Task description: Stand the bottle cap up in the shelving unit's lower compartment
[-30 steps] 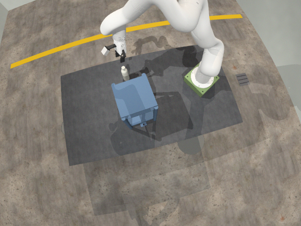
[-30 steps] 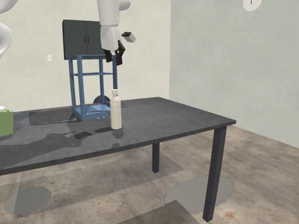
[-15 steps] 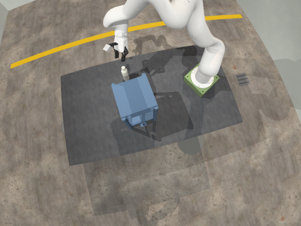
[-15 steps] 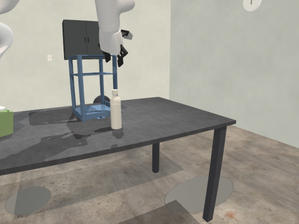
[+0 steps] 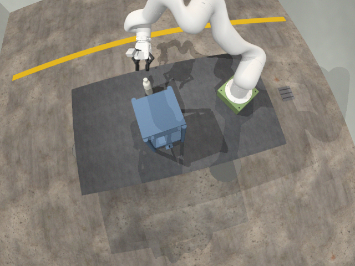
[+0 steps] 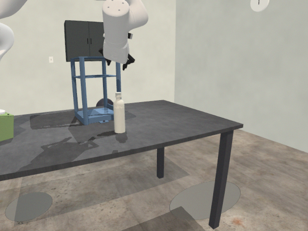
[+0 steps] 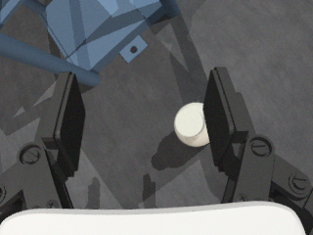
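Right now the white bottle is 190 mm below my hand. The rest, counted from my hand: shelving unit (320 mm to the left, 140 mm below).
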